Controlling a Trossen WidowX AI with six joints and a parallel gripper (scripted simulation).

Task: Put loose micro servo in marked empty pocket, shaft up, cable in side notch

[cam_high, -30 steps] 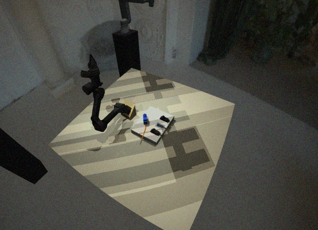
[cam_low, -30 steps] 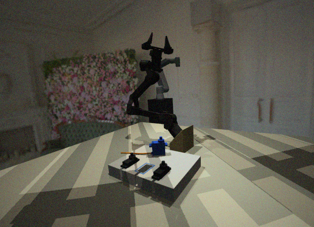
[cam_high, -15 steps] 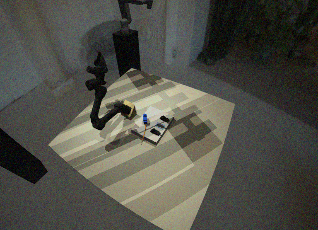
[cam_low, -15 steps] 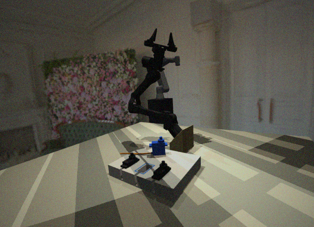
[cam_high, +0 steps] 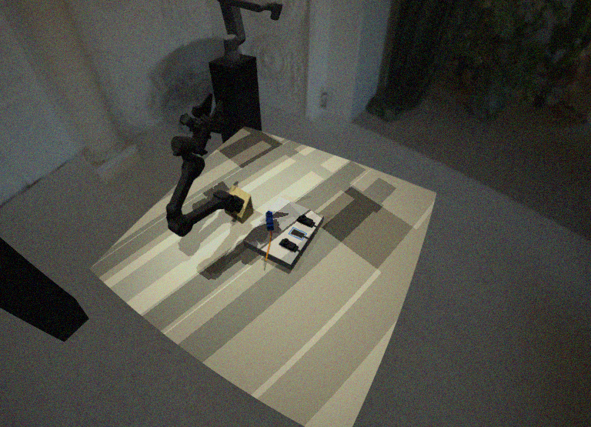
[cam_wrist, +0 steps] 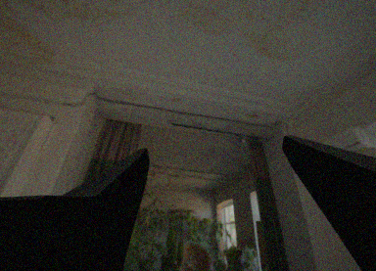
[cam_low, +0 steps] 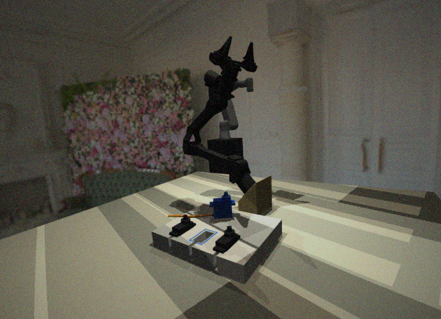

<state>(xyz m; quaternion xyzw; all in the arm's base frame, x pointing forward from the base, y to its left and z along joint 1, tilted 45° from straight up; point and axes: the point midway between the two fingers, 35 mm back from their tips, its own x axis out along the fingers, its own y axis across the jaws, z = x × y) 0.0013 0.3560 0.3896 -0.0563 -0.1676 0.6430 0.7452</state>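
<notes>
My gripper tip is 20 cm short of the white deck, 4 cm to the right of it and 61 cm above it.
</notes>
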